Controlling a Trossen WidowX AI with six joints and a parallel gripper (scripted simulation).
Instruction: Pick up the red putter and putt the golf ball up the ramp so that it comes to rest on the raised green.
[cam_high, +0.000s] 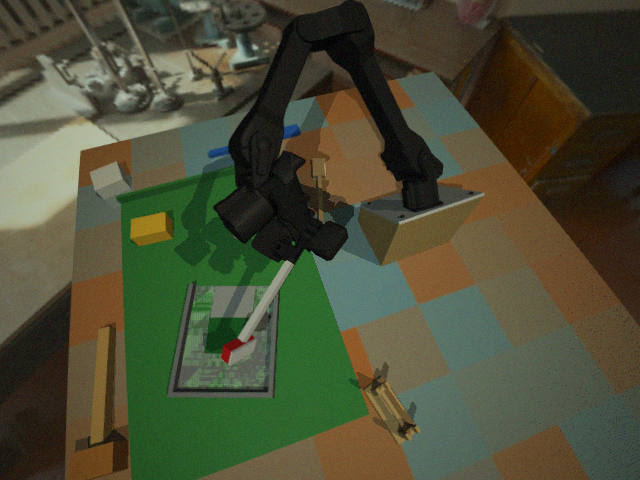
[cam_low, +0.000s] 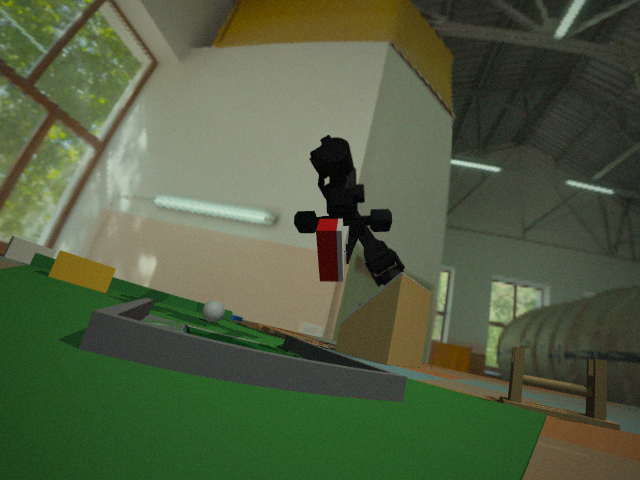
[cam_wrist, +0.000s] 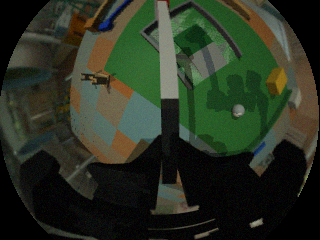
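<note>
My gripper tip is now 90 mm short of the red putter, 80 mm to the right of it and 10 mm above it. Round my gripper tip: white golf ball 140 mm ahead, 170 mm to the right, 150 mm below; then low wooden stand 80 mm behind, 330 mm to the left, 140 mm below; then wooden paddle 110 mm behind, 280 mm to the right, 170 mm below.
</note>
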